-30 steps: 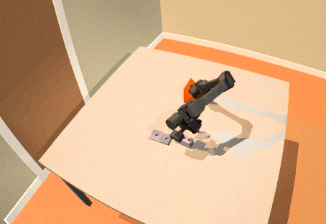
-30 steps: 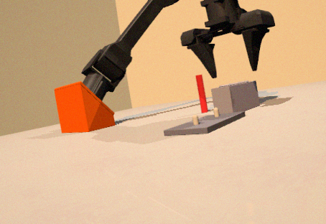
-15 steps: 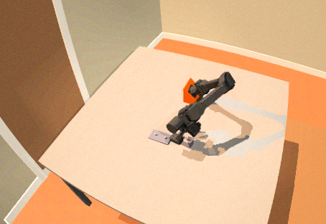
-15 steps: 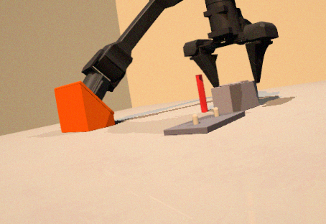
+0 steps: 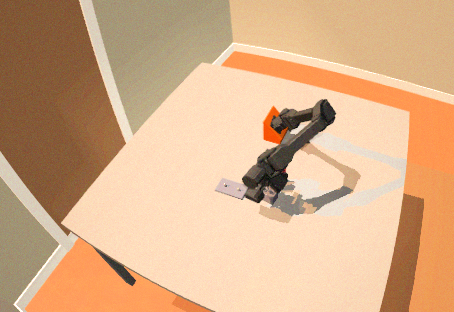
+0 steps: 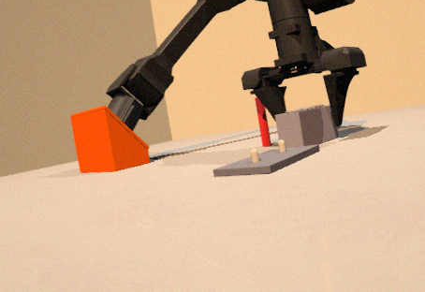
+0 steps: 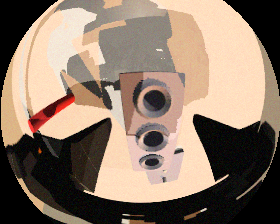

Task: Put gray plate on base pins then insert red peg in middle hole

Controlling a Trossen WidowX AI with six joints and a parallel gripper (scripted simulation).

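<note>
The gray plate is 2 cm above my gripper tip. The rest, counted from my gripper tip: gray base: 14 cm to the right, 1 cm below; red peg: 10 cm behind, 5 cm to the left, 2 cm above.
</note>
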